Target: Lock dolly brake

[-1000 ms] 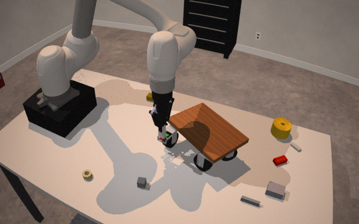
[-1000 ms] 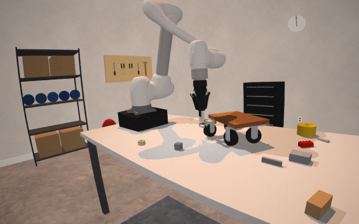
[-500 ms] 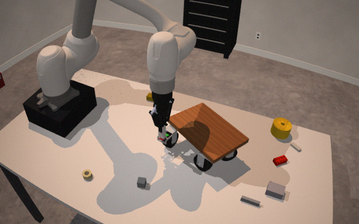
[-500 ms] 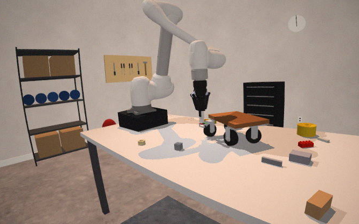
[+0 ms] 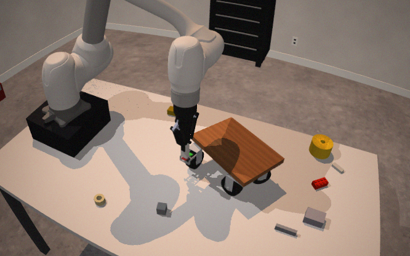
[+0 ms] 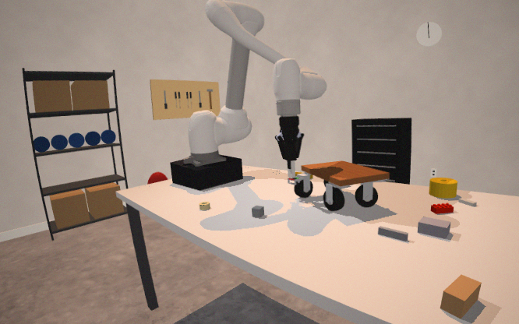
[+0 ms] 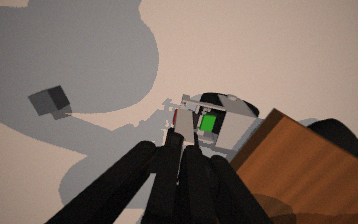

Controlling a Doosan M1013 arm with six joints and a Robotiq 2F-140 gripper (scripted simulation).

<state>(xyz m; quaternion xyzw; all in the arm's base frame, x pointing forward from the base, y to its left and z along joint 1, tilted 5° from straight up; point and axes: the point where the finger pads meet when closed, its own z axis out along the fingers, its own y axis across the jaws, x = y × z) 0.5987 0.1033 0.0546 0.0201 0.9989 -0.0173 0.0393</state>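
Now: the brake pedal 10 mm to the left of my hand and 50 mm below it. From my hand the other things lie so: grey cube: 40 mm ahead, 190 mm to the right, 110 mm below; then red brick: 480 mm ahead, 250 mm to the left, 110 mm below; then yellow cylinder: 410 mm ahead, 450 mm to the left, 100 mm below.
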